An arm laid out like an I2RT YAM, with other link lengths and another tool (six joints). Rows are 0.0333 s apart.
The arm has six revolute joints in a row. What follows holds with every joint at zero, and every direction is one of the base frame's.
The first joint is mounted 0.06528 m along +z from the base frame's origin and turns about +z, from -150 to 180 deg.
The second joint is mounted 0.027 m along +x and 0.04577 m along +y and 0.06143 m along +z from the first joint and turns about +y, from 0 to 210 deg.
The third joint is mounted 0.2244 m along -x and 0.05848 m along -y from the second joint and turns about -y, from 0 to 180 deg.
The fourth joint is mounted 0.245 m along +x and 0.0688 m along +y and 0.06 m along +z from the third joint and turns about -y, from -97 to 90 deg.
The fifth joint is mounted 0.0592 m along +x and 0.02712 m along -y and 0.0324 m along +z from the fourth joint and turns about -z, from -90 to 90 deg.
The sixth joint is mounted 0.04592 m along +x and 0.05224 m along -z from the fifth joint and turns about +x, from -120 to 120 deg.
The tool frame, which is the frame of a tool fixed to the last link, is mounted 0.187 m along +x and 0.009 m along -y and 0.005 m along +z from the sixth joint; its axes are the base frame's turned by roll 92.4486, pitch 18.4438 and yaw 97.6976 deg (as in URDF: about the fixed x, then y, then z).
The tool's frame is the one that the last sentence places.
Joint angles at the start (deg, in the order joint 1, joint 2, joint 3, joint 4, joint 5, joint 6):
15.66 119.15 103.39 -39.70 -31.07 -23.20
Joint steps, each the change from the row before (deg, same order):
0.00 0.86 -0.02 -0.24 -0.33 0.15
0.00 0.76 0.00 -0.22 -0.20 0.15
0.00 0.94 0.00 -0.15 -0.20 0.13
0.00 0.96 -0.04 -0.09 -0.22 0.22
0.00 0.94 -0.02 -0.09 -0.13 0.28
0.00 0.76 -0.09 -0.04 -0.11 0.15
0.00 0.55 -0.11 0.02 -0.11 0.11
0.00 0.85 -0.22 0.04 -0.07 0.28
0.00 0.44 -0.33 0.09 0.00 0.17
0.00 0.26 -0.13 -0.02 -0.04 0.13
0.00 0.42 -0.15 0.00 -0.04 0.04
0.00 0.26 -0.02 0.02 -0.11 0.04
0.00 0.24 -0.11 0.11 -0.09 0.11
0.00 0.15 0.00 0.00 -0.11 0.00
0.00 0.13 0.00 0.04 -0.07 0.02
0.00 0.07 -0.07 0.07 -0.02 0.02
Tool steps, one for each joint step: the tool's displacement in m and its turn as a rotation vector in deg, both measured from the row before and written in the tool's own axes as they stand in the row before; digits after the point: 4 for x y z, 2 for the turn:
0.0021 -0.0056 0.0053 0.40 0.88 0.79
0.0015 -0.0051 0.0046 0.40 0.70 0.72
0.0012 -0.0060 0.0056 0.47 0.76 0.77
0.0012 -0.0062 0.0059 0.44 0.78 0.86
0.0008 -0.0062 0.0056 0.47 0.68 0.91
0.0007 -0.0053 0.0048 0.41 0.58 0.68
0.0006 -0.0039 0.0036 0.28 0.44 0.49
0.0007 -0.0066 0.0056 0.51 0.62 0.90
0.0006 -0.0047 0.0036 0.37 0.37 0.59
0.0005 -0.0025 0.0019 0.19 0.25 0.38
0.0005 -0.0036 0.0029 0.30 0.34 0.39
0.0003 -0.0014 0.0016 0.07 0.23 0.19
0.0002 -0.0017 0.0018 0.07 0.20 0.25
0.0003 -0.0007 0.0009 0.02 0.17 0.08
0.0001 -0.0005 0.0008 0.00 0.10 0.07
0.0000 -0.0006 0.0006 0.02 0.05 0.06

